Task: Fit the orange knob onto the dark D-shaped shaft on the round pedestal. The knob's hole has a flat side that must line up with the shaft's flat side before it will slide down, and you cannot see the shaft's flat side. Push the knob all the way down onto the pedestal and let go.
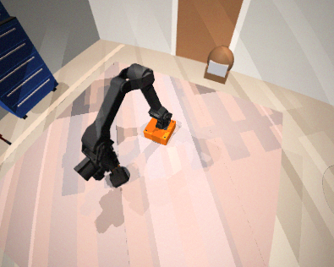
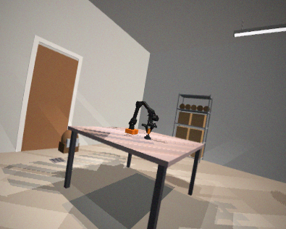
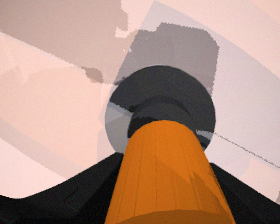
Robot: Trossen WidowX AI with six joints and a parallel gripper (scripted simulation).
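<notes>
Now: gripper tip 20 mm below the orange knob. The rest, counted from my gripper tip: round pedestal: 40 mm below.
</notes>
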